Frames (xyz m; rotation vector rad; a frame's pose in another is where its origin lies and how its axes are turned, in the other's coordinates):
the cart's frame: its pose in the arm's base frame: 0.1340 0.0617 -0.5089 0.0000 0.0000 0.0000
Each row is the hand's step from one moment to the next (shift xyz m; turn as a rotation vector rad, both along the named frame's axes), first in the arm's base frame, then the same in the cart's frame.
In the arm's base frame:
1: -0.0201 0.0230 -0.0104 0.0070 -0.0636 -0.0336
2: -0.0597 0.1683 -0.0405 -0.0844 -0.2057 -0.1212
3: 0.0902 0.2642 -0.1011 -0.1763 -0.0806 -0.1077
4: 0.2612 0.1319 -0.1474 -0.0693 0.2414 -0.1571
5: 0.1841 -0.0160 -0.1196 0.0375 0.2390 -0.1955
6: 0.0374 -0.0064 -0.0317 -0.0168 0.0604 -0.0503
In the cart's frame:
1: -0.0201 0.0230 -0.0104 0.0070 -0.0636 -0.0336
2: -0.0597 0.1683 -0.0405 -0.0844 -0.2057 -0.1212
3: 0.0902 0.2642 -0.1011 -0.1763 -0.0806 -0.1077
4: 0.2612 0.1319 -0.1474 -0.0693 0.2414 -0.1571
5: 0.1841 -0.0160 -0.1196 0.0375 0.2390 -0.1955
6: 0.0374 -0.0064 -0.0317 -0.0168 0.0604 -0.0503

